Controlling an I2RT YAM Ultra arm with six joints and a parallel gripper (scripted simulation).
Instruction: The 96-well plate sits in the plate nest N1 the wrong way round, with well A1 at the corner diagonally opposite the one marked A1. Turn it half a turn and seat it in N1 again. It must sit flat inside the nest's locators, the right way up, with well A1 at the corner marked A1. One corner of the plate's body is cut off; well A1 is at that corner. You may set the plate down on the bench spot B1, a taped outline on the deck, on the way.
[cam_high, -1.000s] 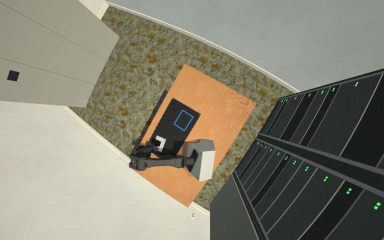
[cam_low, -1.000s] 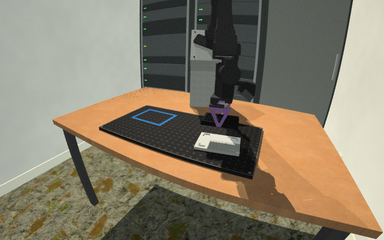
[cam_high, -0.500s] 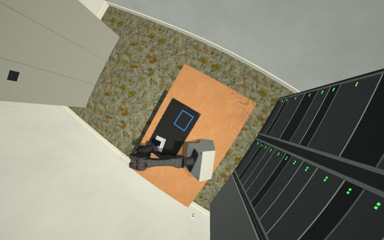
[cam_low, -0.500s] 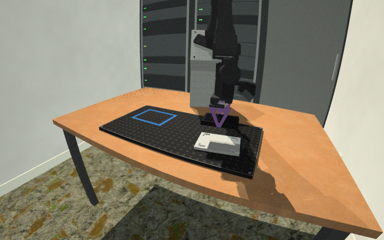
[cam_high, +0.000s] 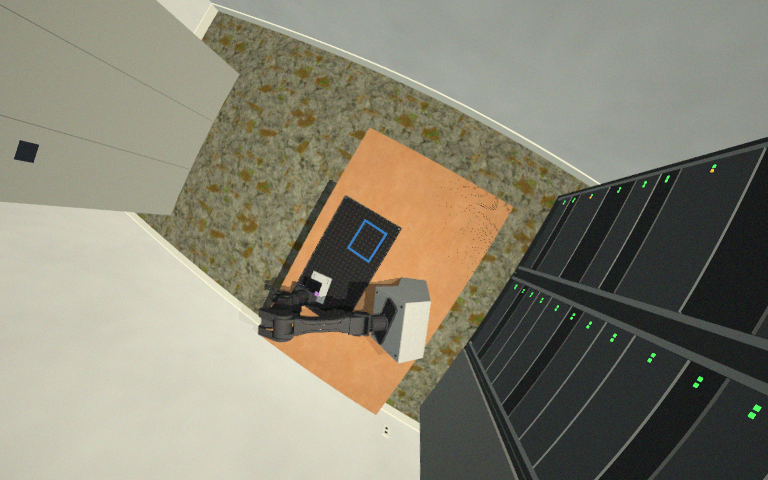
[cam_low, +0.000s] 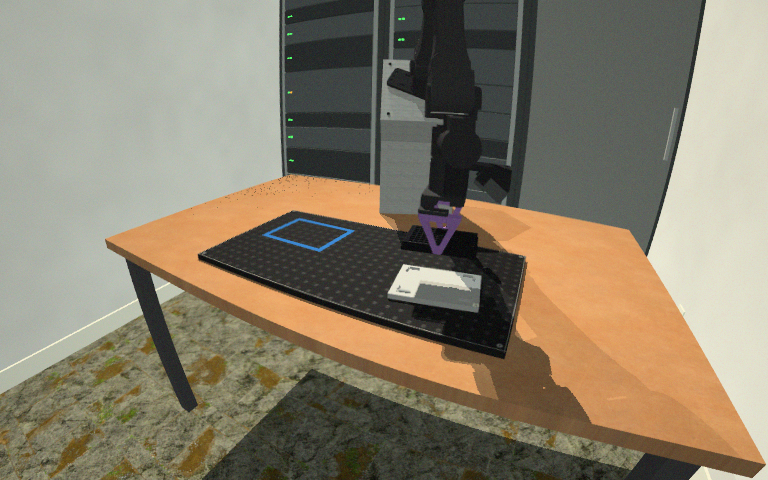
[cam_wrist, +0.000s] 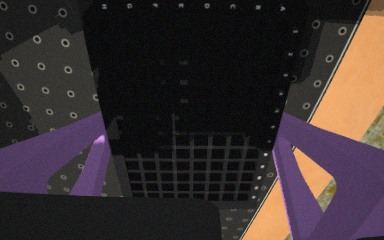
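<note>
My hand is 10 cm above the plate nest N1. Round my hand: black 96-well plate right at my hand; then A1 mark 2 cm ahead, 9 cm to the left, 9 cm below.
</note>
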